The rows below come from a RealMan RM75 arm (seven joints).
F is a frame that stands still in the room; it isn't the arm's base.
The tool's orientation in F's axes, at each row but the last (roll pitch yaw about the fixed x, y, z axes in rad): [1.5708 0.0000 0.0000]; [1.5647 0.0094 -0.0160]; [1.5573 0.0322 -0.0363]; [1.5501 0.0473 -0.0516]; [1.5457 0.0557 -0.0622]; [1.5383 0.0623 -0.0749]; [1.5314 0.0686 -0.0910]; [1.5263 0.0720 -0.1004]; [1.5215 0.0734 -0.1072]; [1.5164 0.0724 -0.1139]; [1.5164 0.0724 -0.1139]
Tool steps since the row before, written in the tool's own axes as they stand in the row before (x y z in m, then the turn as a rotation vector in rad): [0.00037 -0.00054 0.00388 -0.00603 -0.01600 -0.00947]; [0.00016 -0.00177 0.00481 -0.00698 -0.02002 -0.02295]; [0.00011 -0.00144 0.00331 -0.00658 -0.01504 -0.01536]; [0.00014 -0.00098 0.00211 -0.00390 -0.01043 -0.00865]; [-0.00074 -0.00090 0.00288 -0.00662 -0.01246 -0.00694]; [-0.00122 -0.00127 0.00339 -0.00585 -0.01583 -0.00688]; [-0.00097 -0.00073 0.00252 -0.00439 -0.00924 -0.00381]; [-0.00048 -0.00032 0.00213 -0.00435 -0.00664 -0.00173]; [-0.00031 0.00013 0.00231 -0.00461 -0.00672 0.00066]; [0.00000 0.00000 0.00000 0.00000 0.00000 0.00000]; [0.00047 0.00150 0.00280 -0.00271 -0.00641 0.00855]
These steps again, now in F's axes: [0.00037 -0.00388 -0.00054 -0.00603 0.00947 -0.01600]; [0.00007 -0.00482 -0.00174 -0.00680 0.02294 -0.02009]; [-0.00006 -0.00333 -0.00140 -0.00651 0.01540 -0.01503]; [-0.00001 -0.00213 -0.00094 -0.00396 0.00865 -0.01041]; [-0.00096 -0.00285 -0.00078 -0.00689 0.00707 -0.01224]; [-0.00154 -0.00332 -0.00108 -0.00634 0.00686 -0.01565]; [-0.00124 -0.00244 -0.00056 -0.00469 0.00389 -0.00906]; [-0.00071 -0.00208 -0.00019 -0.00465 0.00191 -0.00638]; [-0.00054 -0.00226 0.00027 -0.00516 -0.00044 -0.00632]; [0.00000 0.00000 0.00000 0.00000 0.00000 0.00000]; [0.00028 -0.00276 0.00161 -0.00412 -0.00847 -0.00572]
